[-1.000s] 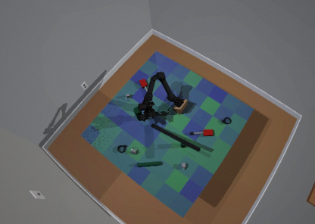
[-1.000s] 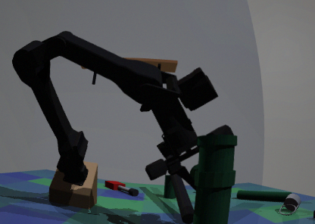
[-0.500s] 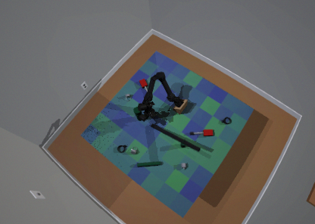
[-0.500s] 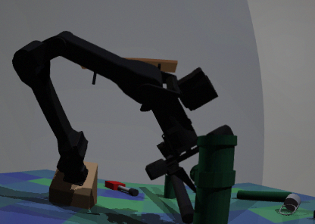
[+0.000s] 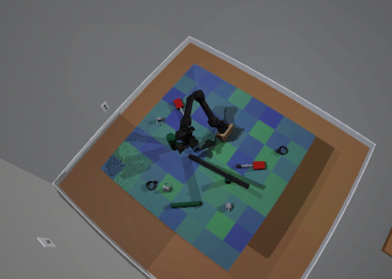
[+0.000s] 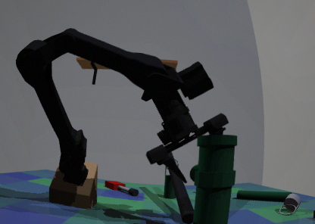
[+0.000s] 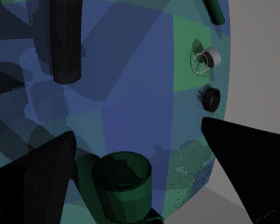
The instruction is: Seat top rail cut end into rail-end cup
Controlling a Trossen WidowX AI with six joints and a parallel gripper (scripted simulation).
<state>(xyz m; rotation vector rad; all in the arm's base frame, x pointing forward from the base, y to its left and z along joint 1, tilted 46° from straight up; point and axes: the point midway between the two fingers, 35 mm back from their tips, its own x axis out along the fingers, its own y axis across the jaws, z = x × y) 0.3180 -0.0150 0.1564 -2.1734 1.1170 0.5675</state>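
Now: the green rail-end cup 6 cm to the right of my gripper tip and 1 cm behind it. Also, from my gripper tip: green tube: 30 cm ahead, 26 cm to the left, 12 cm below.
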